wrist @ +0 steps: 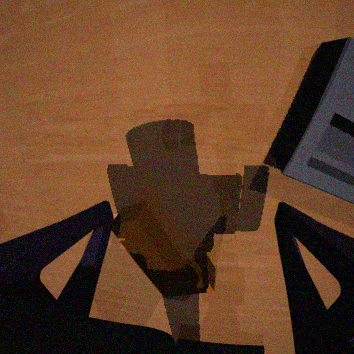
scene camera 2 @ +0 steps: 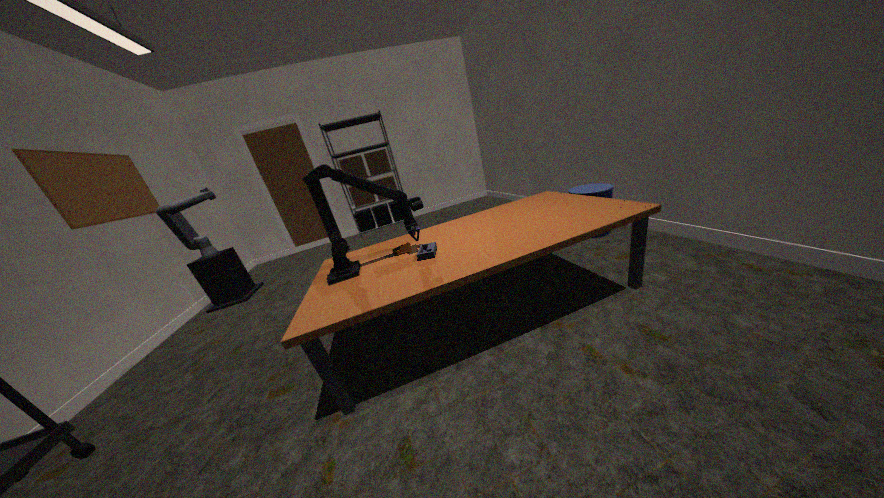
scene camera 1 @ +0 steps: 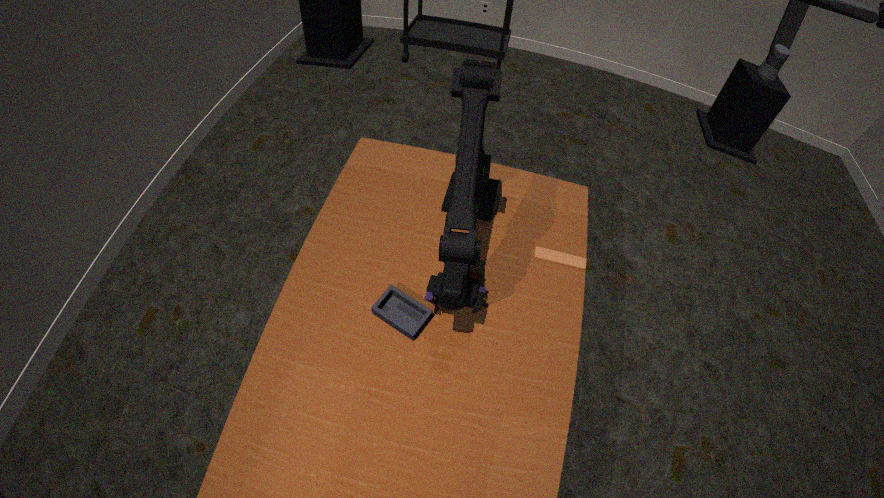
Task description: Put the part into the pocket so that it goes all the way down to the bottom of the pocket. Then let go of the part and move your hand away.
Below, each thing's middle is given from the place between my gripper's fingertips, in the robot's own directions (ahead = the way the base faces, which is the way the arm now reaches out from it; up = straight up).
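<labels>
From the blue-grey pocket tray (scene camera 1: pixel 399 310), my hand is 50 mm above, then 140 mm to the left of the tray and 30 mm short of it.
</labels>
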